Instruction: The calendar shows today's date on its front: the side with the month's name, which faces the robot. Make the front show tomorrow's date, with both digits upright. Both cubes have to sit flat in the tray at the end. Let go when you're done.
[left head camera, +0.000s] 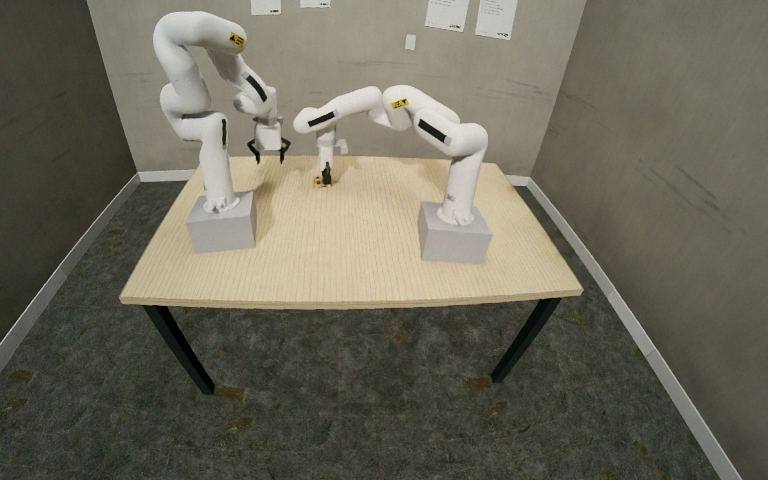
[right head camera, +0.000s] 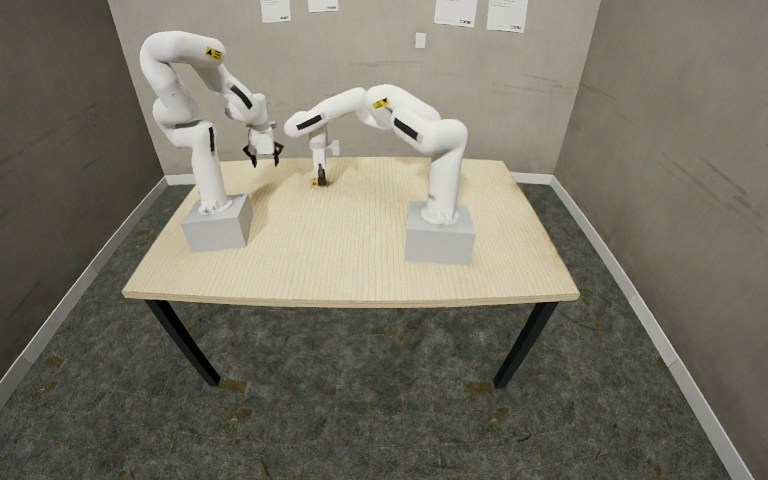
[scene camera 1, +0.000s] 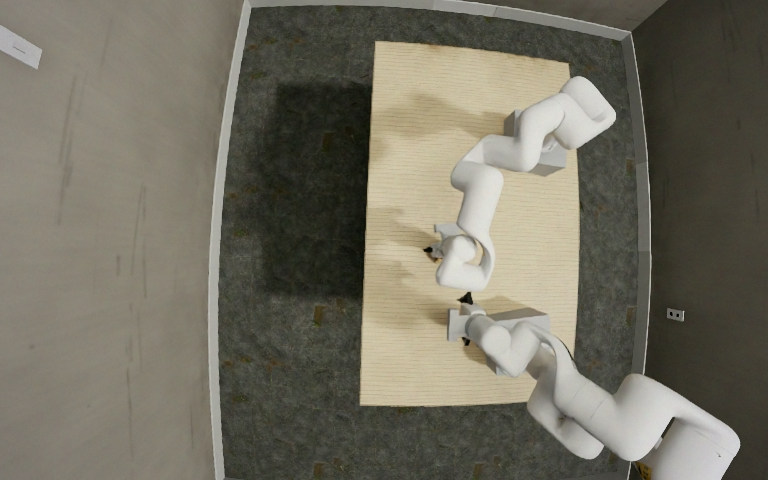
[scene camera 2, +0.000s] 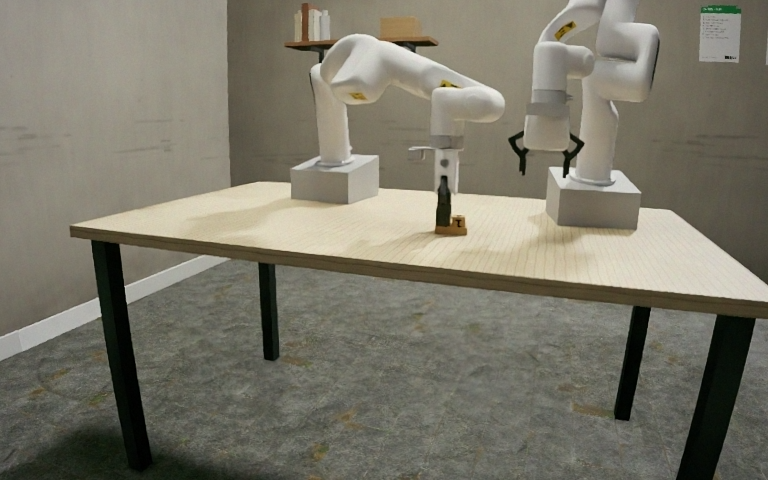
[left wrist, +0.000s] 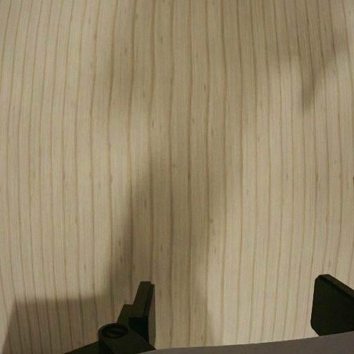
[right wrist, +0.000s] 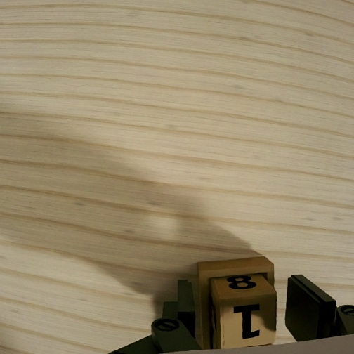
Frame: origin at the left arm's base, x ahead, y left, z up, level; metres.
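Seen in the pictures: left gripper, fingertip midpoint: (left head camera: 270, 162) (right head camera: 266, 165) (scene camera 1: 460, 312) (scene camera 2: 543, 176); right gripper, fingertip midpoint: (left head camera: 326, 180) (right head camera: 322, 181) (scene camera 2: 443, 223); left arm's base, link origin: (left head camera: 221, 204) (right head camera: 215, 207) (scene camera 2: 592, 179); right arm's base, link origin: (left head camera: 455, 216) (right head camera: 439, 215) (scene camera 2: 335, 162).
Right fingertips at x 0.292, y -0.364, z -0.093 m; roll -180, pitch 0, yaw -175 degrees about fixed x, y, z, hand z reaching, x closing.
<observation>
Pixels of each thing's middle, then the offset from my right fingertips to it. "spot": a spot on its surface instead. Level surfaces: height alone.
- wooden tray, surface spot: (scene camera 2: 451, 231) spot: dx +0.018, dy +0.022, dz -0.014 m
- cube, body centre: (scene camera 2: 458, 222) (left head camera: 317, 180) dx -0.005, dy +0.034, dz +0.004 m
- table, surface height: dz -0.021 m
The wooden tray (right wrist: 204, 300) (scene camera 2: 451, 231) stands on the table. One cube (right wrist: 245, 320) (scene camera 2: 459, 221) (left head camera: 317, 180) sits in it. In the right wrist view it has a 1 on top and an 8 on an end face; scene camera 2 shows an upside-down 1 on its back. The other cube is hidden by my right gripper. The front digits and the month name are too small to read. My right gripper (right wrist: 239, 303) (scene camera 2: 444, 221) (left head camera: 326, 180) is down at the tray, partly open, with gaps between its fingers and the visible cube. My left gripper (left wrist: 236, 306) (left head camera: 269, 160) (scene camera 2: 543, 169) is open and empty, high above the table.
The table (left head camera: 339, 254) (scene camera 2: 254, 226) carries both grey arm bases (left head camera: 222, 229) (left head camera: 454, 240). My left gripper hangs beside the right arm's wrist. A shelf (scene camera 2: 308, 44) with books is on the wall in scene camera 2.
</observation>
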